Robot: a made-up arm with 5 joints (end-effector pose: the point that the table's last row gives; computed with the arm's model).
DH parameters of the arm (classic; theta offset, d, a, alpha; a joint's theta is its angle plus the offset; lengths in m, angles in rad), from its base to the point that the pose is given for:
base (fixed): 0.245 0 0.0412 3.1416
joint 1: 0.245 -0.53 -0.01 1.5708
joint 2: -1.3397 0 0.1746 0
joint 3: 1.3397 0 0.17 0
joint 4: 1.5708 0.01 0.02 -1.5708
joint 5: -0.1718 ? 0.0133 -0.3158
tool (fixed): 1.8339 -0.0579 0 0
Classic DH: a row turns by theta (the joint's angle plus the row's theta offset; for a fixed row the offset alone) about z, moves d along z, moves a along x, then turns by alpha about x.
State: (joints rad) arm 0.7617 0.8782 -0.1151 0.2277 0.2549
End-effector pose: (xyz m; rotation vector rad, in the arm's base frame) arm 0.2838 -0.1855 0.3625 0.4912 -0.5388 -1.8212
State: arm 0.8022 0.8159 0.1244 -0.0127 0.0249
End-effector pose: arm 0.2664 -0.1814 0.3577 0.6124 -0.6676 -2.0322
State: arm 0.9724 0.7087 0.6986 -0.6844 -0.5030
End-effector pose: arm 0.2038 -0.1729 0.3649 0.9813 -1.1031 -2.4728
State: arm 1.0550 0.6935 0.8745 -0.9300 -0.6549
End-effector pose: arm 0.1787 -0.1698 0.3751 1.1202 -1.2986 -2.5650
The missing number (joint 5, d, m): -0.0749
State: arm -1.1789 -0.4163 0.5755 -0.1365 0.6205
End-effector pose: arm 0.1184 0.2532 0.6319 1.3207 -0.5510 0.4800
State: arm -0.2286 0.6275 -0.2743 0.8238 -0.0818
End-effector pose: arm 0.3304 0.1091 0.4544 0.5941 -0.0619 -1.2356
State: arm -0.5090 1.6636 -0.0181 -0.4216 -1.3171
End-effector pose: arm 0.1886 0.1213 0.1816 0.8187 0.0996 -2.1817
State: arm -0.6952 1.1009 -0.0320 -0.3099 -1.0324
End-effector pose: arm 0.2751 0.2437 0.3271 1.2428 0.1639 -1.5595
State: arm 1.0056 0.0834 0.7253 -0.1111 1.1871
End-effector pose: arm 0.1721 -0.1831 0.4572 -0.0715 -0.6573 -1.1826
